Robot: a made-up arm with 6 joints.
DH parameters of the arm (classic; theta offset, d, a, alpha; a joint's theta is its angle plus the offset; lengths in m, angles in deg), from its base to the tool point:
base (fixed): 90 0.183 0 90
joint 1: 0 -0.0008 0.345 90
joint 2: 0 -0.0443 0.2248 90
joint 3: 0 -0.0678 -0.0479 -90
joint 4: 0 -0.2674 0.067 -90
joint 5: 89.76 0 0.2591 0
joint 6: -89.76 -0.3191 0.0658 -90
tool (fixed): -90 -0.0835 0 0
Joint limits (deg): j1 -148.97..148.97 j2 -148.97..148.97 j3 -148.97..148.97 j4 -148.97..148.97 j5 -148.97..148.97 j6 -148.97..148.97
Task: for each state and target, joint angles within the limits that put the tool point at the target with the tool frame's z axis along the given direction. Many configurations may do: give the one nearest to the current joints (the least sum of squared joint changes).
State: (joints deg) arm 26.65 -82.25 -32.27 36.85 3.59 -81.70
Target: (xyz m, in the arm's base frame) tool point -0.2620 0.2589 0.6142 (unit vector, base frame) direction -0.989 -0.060 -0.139
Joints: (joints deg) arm -24.06 -99.14 3.27 9.19 -15.94 -79.54
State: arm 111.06 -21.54 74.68 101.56 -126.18 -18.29
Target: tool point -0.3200 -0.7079 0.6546 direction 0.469 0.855 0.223
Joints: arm 148.97 -61.55 49.62 94.22 -138.90 -59.79
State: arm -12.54 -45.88 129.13 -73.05 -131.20 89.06
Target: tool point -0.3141 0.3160 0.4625 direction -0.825 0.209 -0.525
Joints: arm 8.82 -30.76 89.78 -49.37 -148.97 90.85
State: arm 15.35 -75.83 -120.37 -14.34 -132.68 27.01
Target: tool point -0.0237 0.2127 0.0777 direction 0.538 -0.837 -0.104
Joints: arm 42.05 -123.49 -69.76 -63.77 -146.30 69.61
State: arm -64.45 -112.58 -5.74 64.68 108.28 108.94
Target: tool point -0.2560 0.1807 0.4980 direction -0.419 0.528 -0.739
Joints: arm -19.82 -70.54 -26.39 58.41 83.79 137.75
